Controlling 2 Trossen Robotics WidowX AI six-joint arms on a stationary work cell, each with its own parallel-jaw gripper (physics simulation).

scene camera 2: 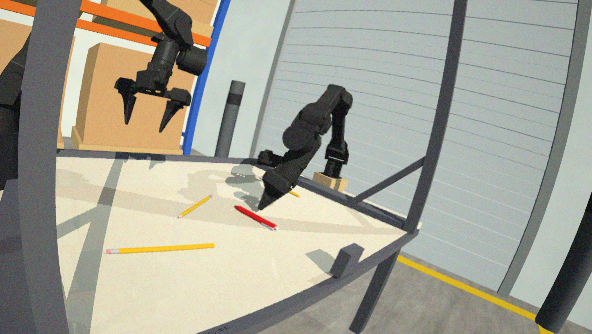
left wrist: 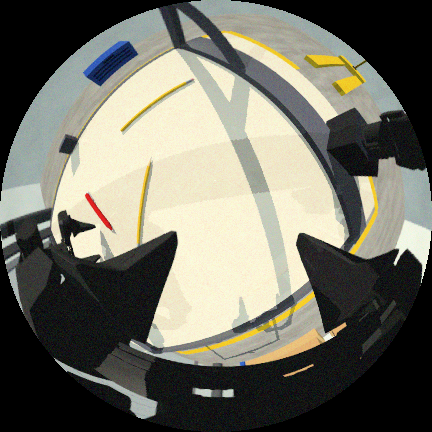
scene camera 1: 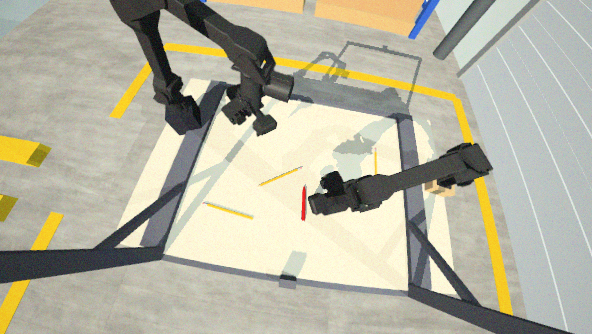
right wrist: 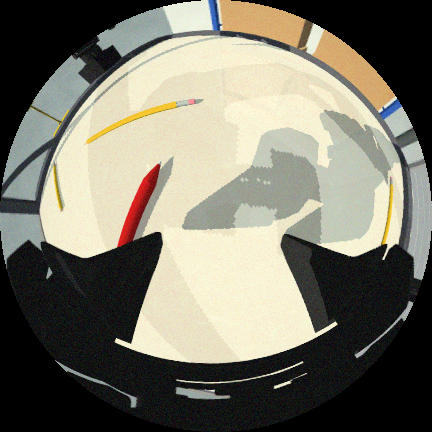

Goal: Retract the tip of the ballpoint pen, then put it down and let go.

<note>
The left gripper is open, with nothing in its grasp. Further things: the right gripper, a red ballpoint pen and a dark frame.
The left gripper is seen too in the left wrist view and in scene camera 1. The right gripper shows as well in the left wrist view and in the right wrist view.
</note>
